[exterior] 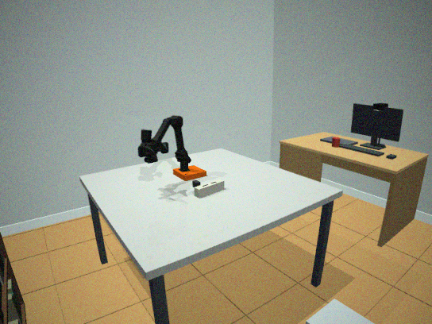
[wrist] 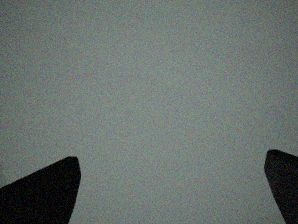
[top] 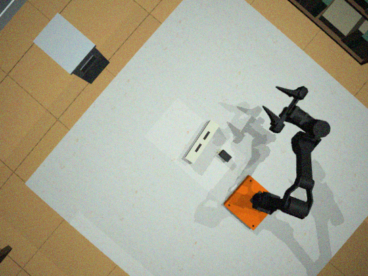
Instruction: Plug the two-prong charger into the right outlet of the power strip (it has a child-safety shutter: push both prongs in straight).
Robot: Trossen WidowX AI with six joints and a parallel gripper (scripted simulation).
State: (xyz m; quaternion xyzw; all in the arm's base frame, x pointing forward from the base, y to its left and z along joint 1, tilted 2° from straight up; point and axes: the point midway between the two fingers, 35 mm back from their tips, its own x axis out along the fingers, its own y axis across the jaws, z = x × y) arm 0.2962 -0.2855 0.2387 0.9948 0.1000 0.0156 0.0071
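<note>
The black two-prong charger is 27 cm below my gripper tip, 25 cm to the left of it and 7 cm behind it.
</note>
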